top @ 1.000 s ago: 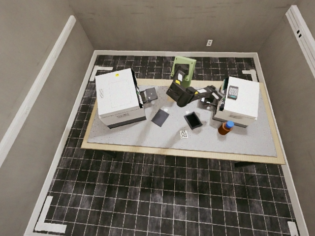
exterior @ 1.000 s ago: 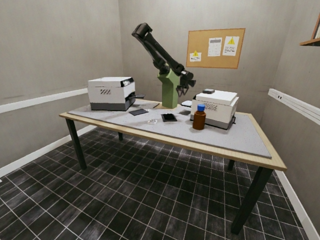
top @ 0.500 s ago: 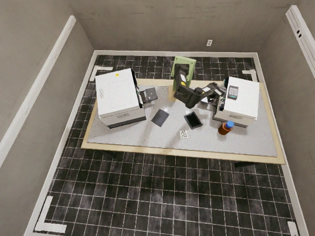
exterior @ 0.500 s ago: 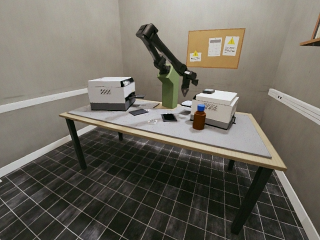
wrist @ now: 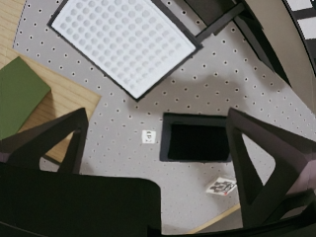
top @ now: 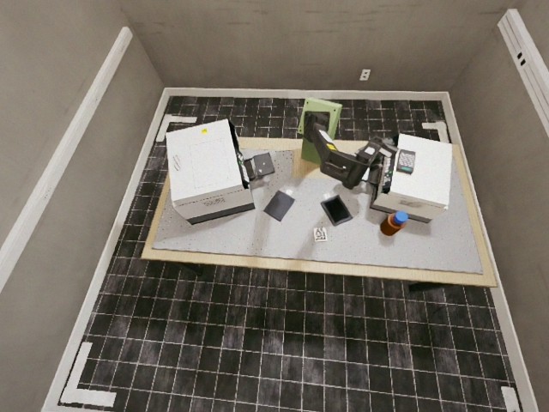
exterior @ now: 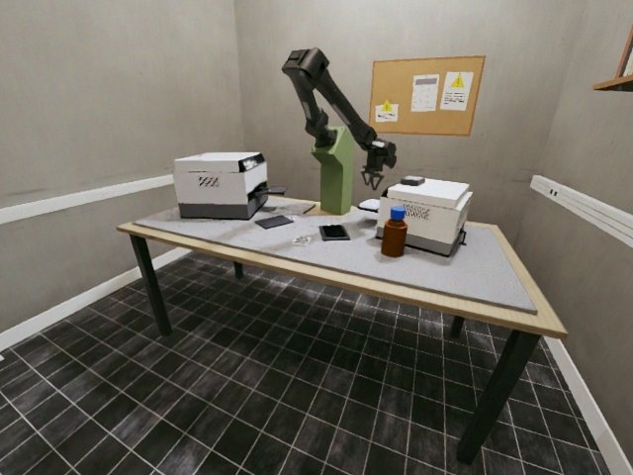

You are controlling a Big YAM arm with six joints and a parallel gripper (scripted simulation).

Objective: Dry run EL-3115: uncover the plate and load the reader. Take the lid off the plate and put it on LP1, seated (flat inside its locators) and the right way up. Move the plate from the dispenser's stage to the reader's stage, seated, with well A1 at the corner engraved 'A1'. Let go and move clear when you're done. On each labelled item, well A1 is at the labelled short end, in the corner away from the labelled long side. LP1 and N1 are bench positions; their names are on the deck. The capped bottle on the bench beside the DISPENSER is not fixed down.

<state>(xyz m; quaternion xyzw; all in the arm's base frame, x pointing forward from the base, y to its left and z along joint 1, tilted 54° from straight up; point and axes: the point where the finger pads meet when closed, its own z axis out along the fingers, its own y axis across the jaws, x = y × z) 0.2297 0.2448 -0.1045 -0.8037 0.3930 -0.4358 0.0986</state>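
Now: the white well plate 50 mm behind my hand, 10 mm to the left of it and 100 mm below it. The rest, counted from my hand: brown capped bottle (270 mm ahead, 150 mm to the left, 80 mm below); then dark flat lid (170 mm ahead, 120 mm to the right, 180 mm below).
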